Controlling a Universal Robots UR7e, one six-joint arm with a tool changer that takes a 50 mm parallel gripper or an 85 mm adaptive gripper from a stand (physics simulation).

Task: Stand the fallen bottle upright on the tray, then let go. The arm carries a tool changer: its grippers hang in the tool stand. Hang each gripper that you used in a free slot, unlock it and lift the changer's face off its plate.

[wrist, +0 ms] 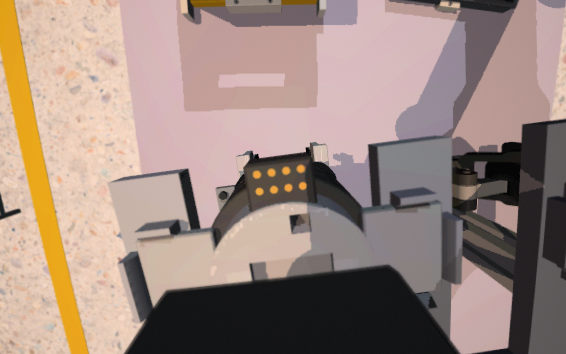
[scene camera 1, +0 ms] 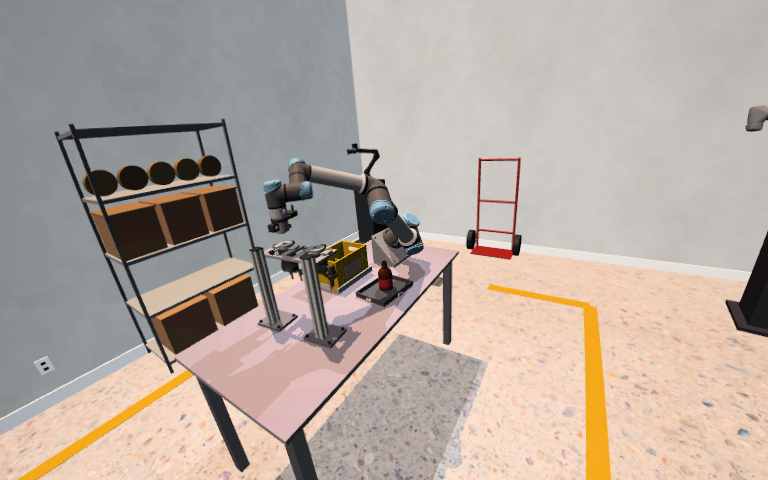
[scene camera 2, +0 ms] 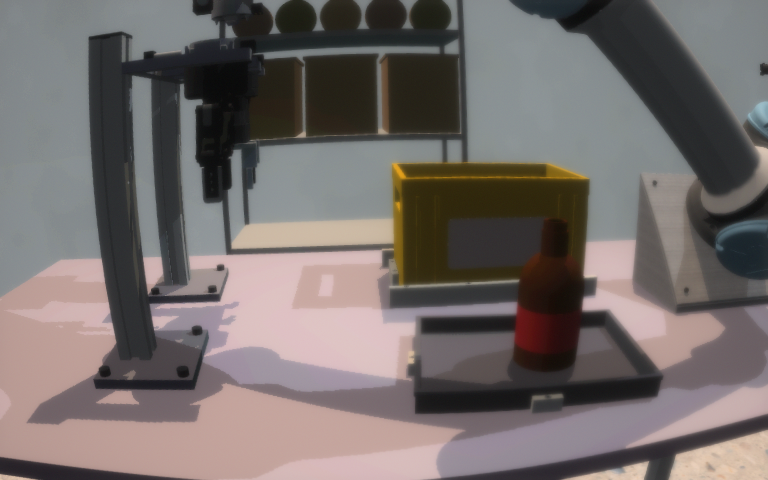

Labels:
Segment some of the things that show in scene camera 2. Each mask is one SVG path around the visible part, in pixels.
A brown bottle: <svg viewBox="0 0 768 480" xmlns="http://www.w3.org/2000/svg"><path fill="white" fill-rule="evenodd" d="M561 218L544 219L544 227L541 234L541 252L527 261L519 278L513 360L517 365L537 372L555 372L567 369L575 363L585 280L579 263L568 254L568 221Z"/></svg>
A parallel gripper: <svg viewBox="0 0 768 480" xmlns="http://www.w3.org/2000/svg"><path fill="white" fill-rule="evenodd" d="M261 71L248 72L247 93L231 96L228 99L228 104L233 106L232 112L234 111L235 117L233 150L241 149L242 169L247 168L248 190L253 189L253 184L256 183L255 168L257 163L260 163L259 139L250 140L249 105L250 97L258 96L258 73L261 73ZM252 54L252 57L257 57L258 61L261 62L262 69L262 65L264 65L264 55Z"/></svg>

